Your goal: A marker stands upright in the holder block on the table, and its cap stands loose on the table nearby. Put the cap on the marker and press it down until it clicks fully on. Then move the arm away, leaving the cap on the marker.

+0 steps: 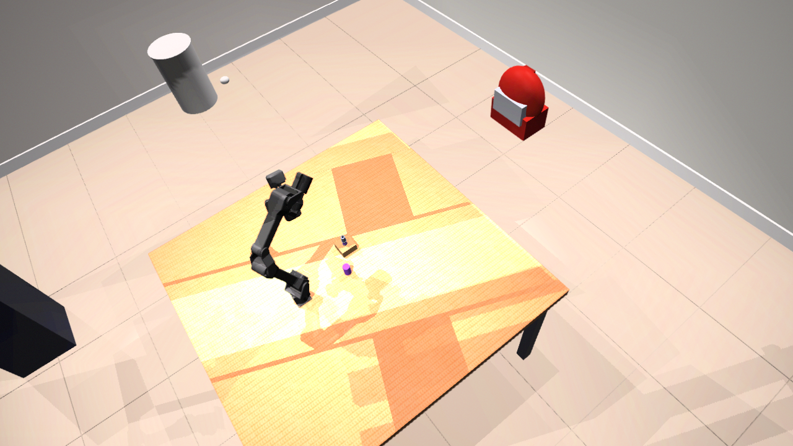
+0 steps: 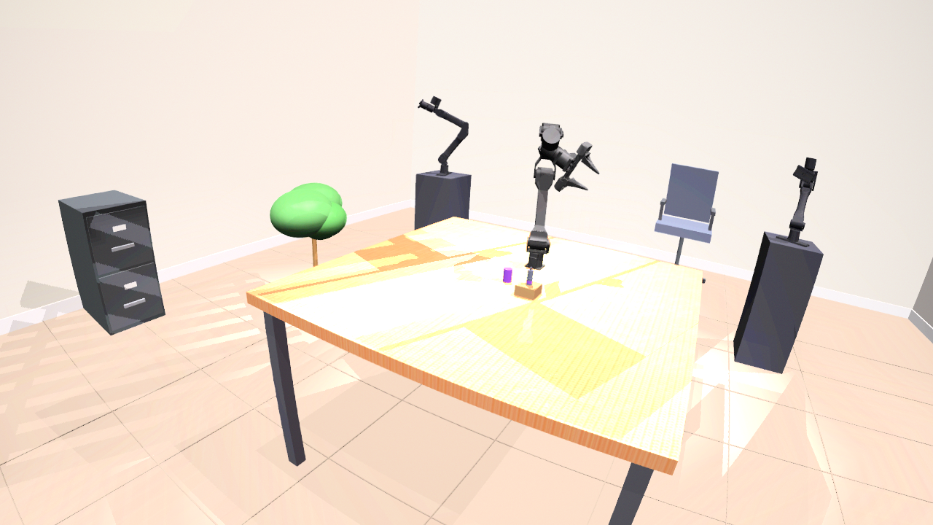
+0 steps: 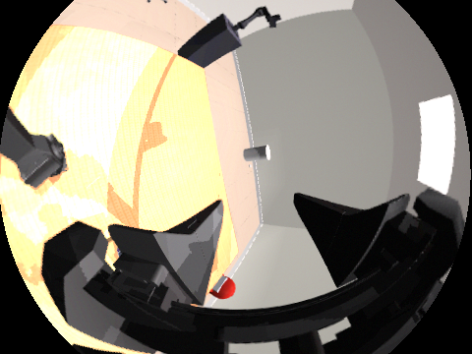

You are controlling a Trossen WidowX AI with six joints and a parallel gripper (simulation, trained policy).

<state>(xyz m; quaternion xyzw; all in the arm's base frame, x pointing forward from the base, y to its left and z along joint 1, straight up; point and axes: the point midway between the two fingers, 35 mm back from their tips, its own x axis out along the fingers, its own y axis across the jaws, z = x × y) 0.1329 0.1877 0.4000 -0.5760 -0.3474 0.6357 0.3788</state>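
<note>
Right now the purple cap is 80 mm ahead of my gripper tip, 240 mm to the right of it and 360 mm below it. Round my gripper tip: holder block (140 mm ahead, 130 mm to the right, 370 mm below).
</note>
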